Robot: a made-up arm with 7 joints. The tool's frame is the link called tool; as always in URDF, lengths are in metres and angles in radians. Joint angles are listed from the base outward.
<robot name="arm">
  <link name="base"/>
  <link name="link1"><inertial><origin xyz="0.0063 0.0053 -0.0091"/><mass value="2.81"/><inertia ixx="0.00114" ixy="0" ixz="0" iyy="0.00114" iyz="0" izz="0.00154"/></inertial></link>
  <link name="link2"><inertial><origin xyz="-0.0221 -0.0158 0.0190"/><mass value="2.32"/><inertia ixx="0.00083" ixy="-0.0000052" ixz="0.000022" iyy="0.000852" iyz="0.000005" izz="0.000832"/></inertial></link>
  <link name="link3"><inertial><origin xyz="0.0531 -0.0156 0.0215"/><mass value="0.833"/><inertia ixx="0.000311" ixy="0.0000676" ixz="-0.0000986" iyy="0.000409" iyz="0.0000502" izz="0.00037"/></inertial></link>
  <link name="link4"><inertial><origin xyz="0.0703 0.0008 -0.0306"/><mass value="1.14"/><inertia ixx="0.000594" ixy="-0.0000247" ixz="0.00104" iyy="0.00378" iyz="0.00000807" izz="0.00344"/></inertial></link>
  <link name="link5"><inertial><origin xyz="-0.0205 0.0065 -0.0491"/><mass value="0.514"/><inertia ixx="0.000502" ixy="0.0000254" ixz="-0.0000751" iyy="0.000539" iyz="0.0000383" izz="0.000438"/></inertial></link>
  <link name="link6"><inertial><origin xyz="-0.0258 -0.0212 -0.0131"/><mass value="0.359"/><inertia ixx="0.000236" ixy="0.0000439" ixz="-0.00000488" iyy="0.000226" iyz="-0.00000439" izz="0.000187"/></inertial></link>
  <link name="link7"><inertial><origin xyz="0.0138 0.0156 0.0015"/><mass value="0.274"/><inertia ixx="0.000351" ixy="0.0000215" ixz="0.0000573" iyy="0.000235" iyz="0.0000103" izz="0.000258"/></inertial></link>
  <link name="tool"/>
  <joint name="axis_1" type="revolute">
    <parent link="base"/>
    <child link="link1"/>
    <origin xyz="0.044 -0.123 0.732" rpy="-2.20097 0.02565 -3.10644"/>
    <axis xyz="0 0 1"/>
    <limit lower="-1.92" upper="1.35"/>
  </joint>
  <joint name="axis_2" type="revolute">
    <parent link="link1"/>
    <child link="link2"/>
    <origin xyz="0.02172 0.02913 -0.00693" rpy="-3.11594 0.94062 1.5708"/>
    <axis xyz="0 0 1"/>
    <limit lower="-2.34" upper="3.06"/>
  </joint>
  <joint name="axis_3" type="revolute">
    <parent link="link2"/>
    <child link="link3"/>
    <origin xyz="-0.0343 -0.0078 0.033" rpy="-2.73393 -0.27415 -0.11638"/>
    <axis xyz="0 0 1"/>
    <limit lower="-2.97" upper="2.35"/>
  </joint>
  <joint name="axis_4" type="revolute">
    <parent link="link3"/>
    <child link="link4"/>
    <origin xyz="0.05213 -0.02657 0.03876" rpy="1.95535 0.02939 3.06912"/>
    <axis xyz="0 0 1"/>
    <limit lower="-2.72" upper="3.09"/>
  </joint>
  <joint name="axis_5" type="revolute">
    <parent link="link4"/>
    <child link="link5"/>
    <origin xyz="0.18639 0.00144 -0.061" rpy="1.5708 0 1.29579"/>
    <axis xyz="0 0 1"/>
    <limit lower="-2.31" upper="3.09"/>
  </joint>
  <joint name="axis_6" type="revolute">
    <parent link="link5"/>
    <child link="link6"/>
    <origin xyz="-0.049 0.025 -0.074" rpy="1.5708 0 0"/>
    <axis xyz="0 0 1"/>
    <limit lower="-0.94" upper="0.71"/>
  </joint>
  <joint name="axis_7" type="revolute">
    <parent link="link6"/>
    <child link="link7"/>
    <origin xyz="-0.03 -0.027 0.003" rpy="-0.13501 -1.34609 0"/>
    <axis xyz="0 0 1"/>
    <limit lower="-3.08" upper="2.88"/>
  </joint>
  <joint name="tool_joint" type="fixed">
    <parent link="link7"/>
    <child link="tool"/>
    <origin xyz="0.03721 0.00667 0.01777" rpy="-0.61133 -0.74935 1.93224"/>
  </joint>
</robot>
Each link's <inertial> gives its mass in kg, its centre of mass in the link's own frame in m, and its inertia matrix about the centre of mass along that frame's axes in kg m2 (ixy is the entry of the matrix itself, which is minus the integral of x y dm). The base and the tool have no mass. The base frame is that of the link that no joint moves.
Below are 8 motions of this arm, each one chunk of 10 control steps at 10 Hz.
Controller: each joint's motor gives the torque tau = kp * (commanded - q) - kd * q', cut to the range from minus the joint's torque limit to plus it. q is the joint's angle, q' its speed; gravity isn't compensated. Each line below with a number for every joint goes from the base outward.
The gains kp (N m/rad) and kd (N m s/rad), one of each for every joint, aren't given. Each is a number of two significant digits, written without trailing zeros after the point. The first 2 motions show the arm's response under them.
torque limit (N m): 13 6.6 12 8.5 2.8 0.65 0.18
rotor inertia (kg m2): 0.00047 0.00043 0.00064 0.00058 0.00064 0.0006 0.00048
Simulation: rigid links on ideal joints. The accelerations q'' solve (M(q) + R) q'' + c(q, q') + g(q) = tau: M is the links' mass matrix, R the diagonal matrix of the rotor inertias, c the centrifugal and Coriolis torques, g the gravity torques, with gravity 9.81 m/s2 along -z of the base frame. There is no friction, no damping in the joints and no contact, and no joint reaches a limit. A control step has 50 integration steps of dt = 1/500 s. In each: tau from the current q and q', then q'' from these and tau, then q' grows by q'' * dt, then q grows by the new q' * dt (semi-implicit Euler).
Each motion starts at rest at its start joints. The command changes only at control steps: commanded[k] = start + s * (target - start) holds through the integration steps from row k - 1 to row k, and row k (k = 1, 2, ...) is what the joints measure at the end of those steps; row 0 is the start. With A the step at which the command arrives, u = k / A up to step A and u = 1 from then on. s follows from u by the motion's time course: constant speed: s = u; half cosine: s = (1 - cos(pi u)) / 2; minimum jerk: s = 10 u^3 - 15 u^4 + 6 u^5; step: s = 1 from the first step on.
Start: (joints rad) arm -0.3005 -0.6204 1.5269 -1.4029 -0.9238 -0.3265 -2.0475
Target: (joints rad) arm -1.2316 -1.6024 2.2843 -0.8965 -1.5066 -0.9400 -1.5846
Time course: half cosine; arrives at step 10
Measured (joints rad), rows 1 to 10:
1: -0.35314 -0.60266 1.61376 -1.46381 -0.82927 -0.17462 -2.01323
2: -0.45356 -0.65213 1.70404 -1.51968 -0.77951 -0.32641 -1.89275
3: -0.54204 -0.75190 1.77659 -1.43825 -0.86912 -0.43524 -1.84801
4: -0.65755 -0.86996 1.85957 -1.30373 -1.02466 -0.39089 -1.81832
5: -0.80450 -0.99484 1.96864 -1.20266 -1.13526 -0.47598 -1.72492
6: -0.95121 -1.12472 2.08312 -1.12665 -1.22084 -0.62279 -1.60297
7: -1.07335 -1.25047 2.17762 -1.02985 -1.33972 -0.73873 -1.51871
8: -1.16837 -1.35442 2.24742 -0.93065 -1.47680 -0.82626 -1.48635
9: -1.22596 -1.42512 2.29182 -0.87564 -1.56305 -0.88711 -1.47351
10: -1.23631 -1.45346 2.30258 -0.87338 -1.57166 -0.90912 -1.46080
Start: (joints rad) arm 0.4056 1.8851 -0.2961 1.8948 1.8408 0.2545 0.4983
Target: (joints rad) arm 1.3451 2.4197 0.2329 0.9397 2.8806 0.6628 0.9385
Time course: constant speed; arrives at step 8
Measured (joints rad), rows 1 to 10:
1: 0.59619 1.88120 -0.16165 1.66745 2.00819 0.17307 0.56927
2: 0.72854 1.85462 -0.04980 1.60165 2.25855 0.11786 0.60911
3: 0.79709 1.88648 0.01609 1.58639 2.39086 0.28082 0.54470
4: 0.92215 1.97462 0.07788 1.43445 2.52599 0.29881 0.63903
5: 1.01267 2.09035 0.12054 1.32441 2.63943 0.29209 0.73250
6: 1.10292 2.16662 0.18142 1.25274 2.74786 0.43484 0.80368
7: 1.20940 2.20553 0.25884 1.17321 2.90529 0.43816 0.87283
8: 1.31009 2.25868 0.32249 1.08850 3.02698 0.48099 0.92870
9: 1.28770 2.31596 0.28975 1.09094 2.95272 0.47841 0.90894
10: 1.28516 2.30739 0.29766 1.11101 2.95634 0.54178 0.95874
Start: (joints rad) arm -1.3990 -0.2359 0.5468 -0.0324 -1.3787 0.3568 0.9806
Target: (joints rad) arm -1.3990 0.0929 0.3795 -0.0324 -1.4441 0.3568 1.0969
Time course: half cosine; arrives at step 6
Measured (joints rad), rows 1 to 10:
1: -1.34314 -0.11091 0.51882 0.04983 -1.38450 0.23454 1.05116
2: -1.32328 -0.00153 0.44813 0.10119 -1.45908 0.26352 1.23102
3: -1.34471 0.06816 0.42037 0.05119 -1.44715 0.25441 1.24462
4: -1.36798 0.16101 0.37440 0.00831 -1.43917 0.19212 1.10655
5: -1.36583 0.24648 0.32554 0.01998 -1.46199 0.20252 1.15477
6: -1.35560 0.26503 0.31761 0.03462 -1.48054 0.20567 1.24945
7: -1.35491 0.24430 0.33287 0.02603 -1.47367 0.20521 1.20117
8: -1.35784 0.23972 0.33465 0.02060 -1.46871 0.20505 1.15784
9: -1.35737 0.24854 0.32807 0.02565 -1.47245 0.20552 1.19259
10: -1.35618 0.24939 0.32808 0.02736 -1.47415 0.20594 1.20766

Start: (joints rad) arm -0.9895 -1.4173 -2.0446 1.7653 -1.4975 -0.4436 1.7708
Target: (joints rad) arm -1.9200 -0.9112 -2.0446 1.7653 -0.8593 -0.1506 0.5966
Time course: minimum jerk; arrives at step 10
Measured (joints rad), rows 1 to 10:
1: -0.83395 -1.37615 -2.10477 1.64166 -1.48111 -0.53004 1.70470
2: -0.76731 -1.53137 -2.03223 1.55243 -1.41358 -0.75985 1.39302
3: -0.85658 -1.63768 -1.95658 1.60333 -1.25395 -0.67010 1.43384
4: -1.05523 -1.49283 -1.99974 1.61254 -1.19108 -0.57514 1.38309
5: -1.32270 -1.23608 -2.05069 1.63970 -1.08611 -0.50844 0.96710
6: -1.58107 -0.98602 -2.08865 1.64443 -0.91622 -0.26310 0.74468
7: -1.76912 -0.79805 -2.11436 1.63897 -0.77454 -0.16042 0.62438
8: -1.86229 -0.70843 -2.12268 1.63622 -0.71474 -0.14332 0.46020
9: -1.88411 -0.69565 -2.11899 1.62307 -0.68904 -0.13319 0.40145
10: -1.86431 -0.71822 -2.11222 1.60664 -0.68249 -0.16001 0.43733

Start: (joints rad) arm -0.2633 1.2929 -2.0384 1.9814 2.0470 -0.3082 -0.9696
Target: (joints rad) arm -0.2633 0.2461 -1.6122 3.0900 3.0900 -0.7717 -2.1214
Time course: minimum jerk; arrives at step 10
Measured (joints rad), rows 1 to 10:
1: -0.28663 1.30821 -2.13467 1.93324 2.05052 -0.54233 -0.94660
2: -0.32146 1.34497 -2.17653 1.96532 1.98345 -0.52491 -1.09209
3: -0.30661 1.29867 -2.13917 2.13930 2.12337 -0.51486 -1.35908
4: -0.29157 1.16155 -2.06234 2.34791 2.31761 -0.59801 -1.57183
5: -0.28552 0.95641 -1.98912 2.51468 2.45759 -0.62924 -1.75037
6: -0.25767 0.73478 -1.91210 2.68034 2.60736 -0.72100 -1.99006
7: -0.21717 0.52858 -1.82372 2.83420 2.77340 -0.75557 -2.16816
8: -0.16587 0.35520 -1.75148 2.92432 2.89142 -0.75685 -2.18919
9: -0.10805 0.23465 -1.71304 2.93757 2.93188 -0.79424 -2.18298
10: -0.06016 0.17274 -1.70579 2.90613 2.91162 -0.84815 -2.20774

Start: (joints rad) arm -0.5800 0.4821 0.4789 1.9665 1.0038 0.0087 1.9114
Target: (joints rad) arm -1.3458 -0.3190 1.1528 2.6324 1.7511 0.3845 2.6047
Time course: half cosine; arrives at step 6
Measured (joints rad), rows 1 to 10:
1: -0.50773 0.45769 0.59961 1.92110 0.95807 -0.10864 1.87392
2: -0.62767 0.22444 0.77755 2.15223 1.11674 -0.08130 1.89827
3: -0.85290 -0.04649 0.95957 2.34447 1.56276 0.11772 2.10552
4: -1.03718 -0.28856 1.20073 2.48472 1.66142 0.24670 2.40813
5: -1.17564 -0.49245 1.36094 2.61863 1.82459 0.25405 2.45493
6: -1.23450 -0.56317 1.39941 2.66570 1.89366 0.16856 2.39054
7: -1.24926 -0.50856 1.35008 2.66143 1.85565 0.20181 2.38586
8: -1.26544 -0.42849 1.29264 2.65649 1.80716 0.28616 2.46723
9: -1.27937 -0.40908 1.29754 2.63923 1.78036 0.33218 2.52106
10: -1.26741 -0.44985 1.33496 2.64336 1.79893 0.30356 2.48908

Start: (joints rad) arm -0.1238 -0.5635 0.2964 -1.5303 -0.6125 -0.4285 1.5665
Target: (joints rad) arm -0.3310 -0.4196 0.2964 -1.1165 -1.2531 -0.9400 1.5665
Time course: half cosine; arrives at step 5
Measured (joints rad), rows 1 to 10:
1: -0.08918 -0.55954 0.34682 -1.47354 -0.66592 -0.23226 1.68927
2: -0.15644 -0.51639 0.33958 -1.34257 -0.87034 -0.42470 1.82690
3: -0.19841 -0.45651 0.30267 -1.15112 -1.10049 -0.64668 1.69923
4: -0.22532 -0.40821 0.27651 -0.97530 -1.32800 -0.72394 1.64040
5: -0.22710 -0.38740 0.26634 -0.90577 -1.38380 -0.72177 1.75222
6: -0.23774 -0.39209 0.28456 -0.95143 -1.33548 -0.70727 1.77515
7: -0.25554 -0.40239 0.31008 -1.00995 -1.28624 -0.74781 1.68718
8: -0.25534 -0.40504 0.31222 -1.01058 -1.27936 -0.73853 1.65540
9: -0.24475 -0.40052 0.29680 -0.97402 -1.31329 -0.72374 1.71052
10: -0.23842 -0.39649 0.28745 -0.95339 -1.33401 -0.72229 1.73673

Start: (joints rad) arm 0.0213 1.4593 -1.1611 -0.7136 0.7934 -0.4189 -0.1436
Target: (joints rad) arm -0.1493 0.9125 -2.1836 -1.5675 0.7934 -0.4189 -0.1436
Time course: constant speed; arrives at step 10
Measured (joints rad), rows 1 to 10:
1: -0.06802 1.35098 -1.30685 -0.68600 0.94329 -0.29516 -0.23360
2: -0.14678 1.35163 -1.46663 -0.71620 1.06431 -0.32305 -0.44075
3: -0.15789 1.40207 -1.59211 -0.83190 1.00509 -0.42718 -0.33314
4: -0.17105 1.33981 -1.67973 -0.94098 0.98631 -0.37153 -0.21924
5: -0.18145 1.21840 -1.75805 -1.06319 0.98303 -0.31411 -0.34152
6: -0.18145 1.12347 -1.84289 -1.18763 0.94646 -0.33318 -0.36343
7: -0.20078 1.06008 -1.94513 -1.29429 0.93350 -0.32740 -0.29083
8: -0.23503 1.02874 -2.06208 -1.38945 0.94173 -0.33544 -0.30164
9: -0.26830 1.01444 -2.18058 -1.48166 0.94690 -0.36064 -0.33228
10: -0.29559 0.98857 -2.29188 -1.58073 0.94503 -0.36841 -0.31958

